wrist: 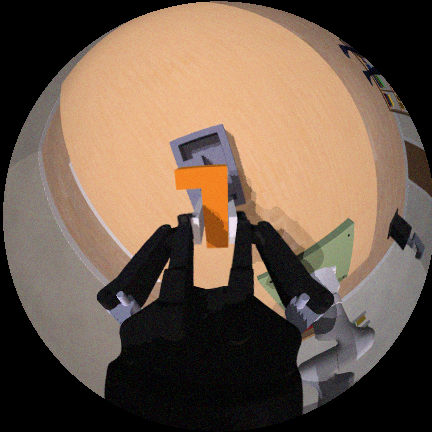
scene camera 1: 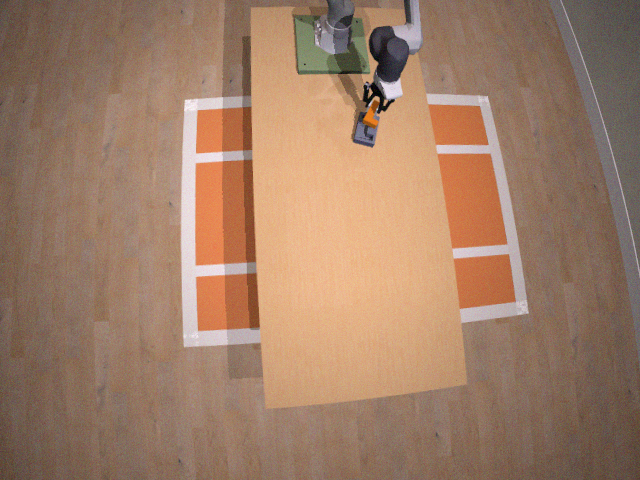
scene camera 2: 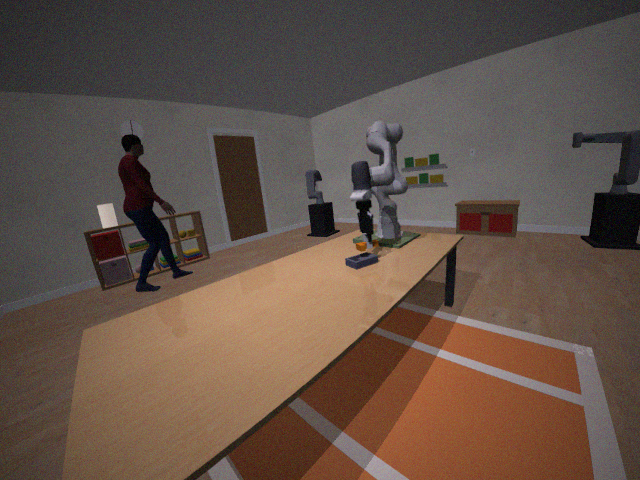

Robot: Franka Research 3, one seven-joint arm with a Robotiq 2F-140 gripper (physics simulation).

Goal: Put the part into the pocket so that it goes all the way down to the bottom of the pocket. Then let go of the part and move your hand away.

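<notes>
The orange L-shaped part (scene camera 1: 370,119) (scene camera 2: 360,246) (wrist: 215,195) is held roughly flat above the table. My gripper (scene camera 1: 376,105) (scene camera 2: 368,244) (wrist: 215,206) is shut on its long arm; the short arm points left in the wrist view. The grey-blue block (scene camera 1: 363,143) (scene camera 2: 361,262) (wrist: 226,145) with the L-shaped pocket lies on the table below the part. In scene camera 2 a gap shows between part and block. In the wrist view the part covers much of the pocket, whose far end shows beyond it. The block looks slightly turned relative to the part.
The wooden table (scene camera 1: 351,232) (scene camera 2: 232,320) (wrist: 150,90) carries the green base plate (scene camera 1: 310,64) (scene camera 2: 410,238) (wrist: 340,242) of the arm, behind the block. A person (scene camera 2: 136,191) stands on the floor beyond the table, by a low shelf unit (scene camera 2: 93,253).
</notes>
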